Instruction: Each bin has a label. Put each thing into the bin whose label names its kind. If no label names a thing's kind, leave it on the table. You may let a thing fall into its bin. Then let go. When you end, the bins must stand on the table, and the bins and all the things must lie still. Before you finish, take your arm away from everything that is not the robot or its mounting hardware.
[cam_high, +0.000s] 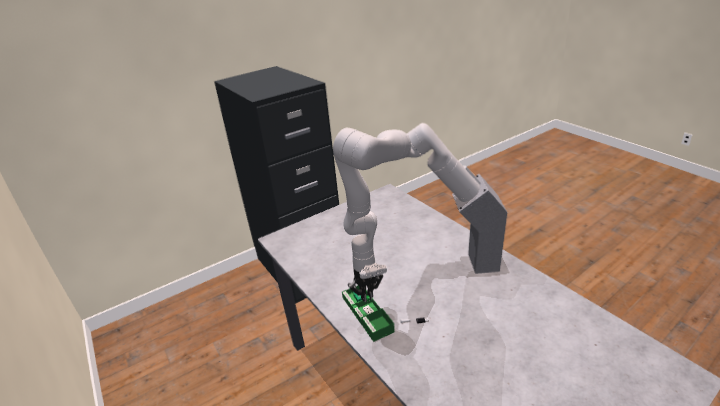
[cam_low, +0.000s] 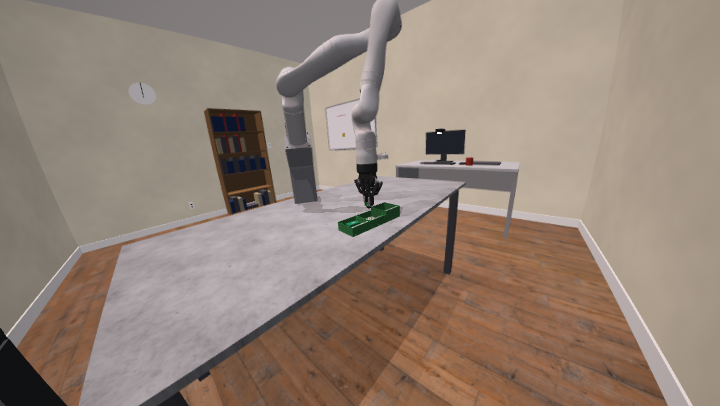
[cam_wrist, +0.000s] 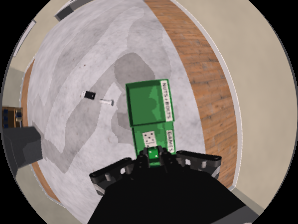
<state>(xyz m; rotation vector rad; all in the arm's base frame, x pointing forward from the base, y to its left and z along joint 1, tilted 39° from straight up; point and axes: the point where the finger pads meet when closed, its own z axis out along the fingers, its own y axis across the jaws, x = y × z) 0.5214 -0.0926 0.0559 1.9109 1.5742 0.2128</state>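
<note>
My hand is 10 mm short of the green bin row and 70 mm above it. Round my hand: white piece 80 mm below; then grey pin 50 mm behind, 130 mm to the left, 80 mm below; then small green cube 10 mm below.
</note>
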